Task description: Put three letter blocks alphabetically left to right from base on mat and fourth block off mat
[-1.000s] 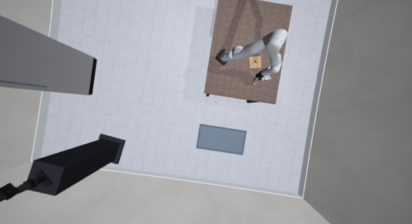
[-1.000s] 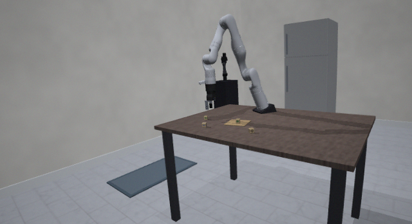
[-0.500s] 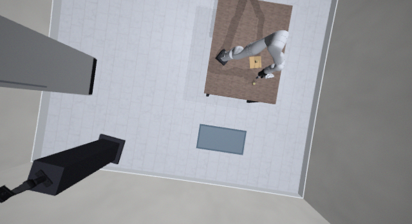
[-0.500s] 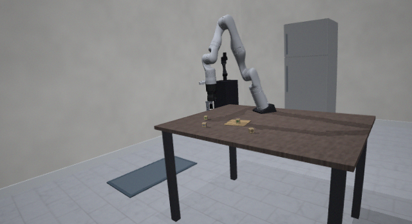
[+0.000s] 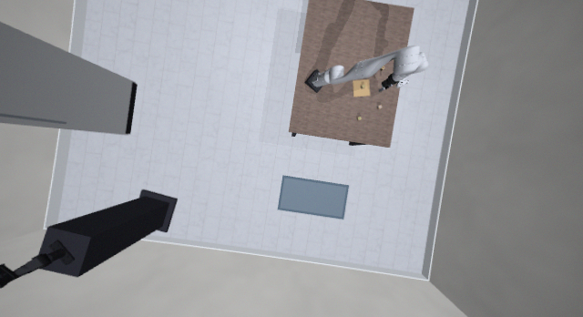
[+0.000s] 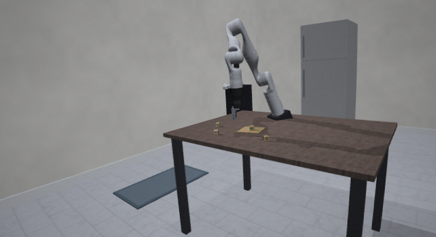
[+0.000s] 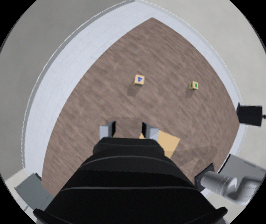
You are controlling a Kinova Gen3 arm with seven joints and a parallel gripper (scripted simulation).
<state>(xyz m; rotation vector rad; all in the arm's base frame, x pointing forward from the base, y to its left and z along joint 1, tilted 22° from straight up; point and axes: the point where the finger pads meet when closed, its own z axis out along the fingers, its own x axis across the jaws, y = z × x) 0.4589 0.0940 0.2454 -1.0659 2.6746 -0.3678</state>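
The mat is 14 cm behind my hand, 1 cm to the left of it and 11 cm below it. The rest, counted from my hand: tan block: 6 cm ahead, 10 cm to the right, 10 cm below.
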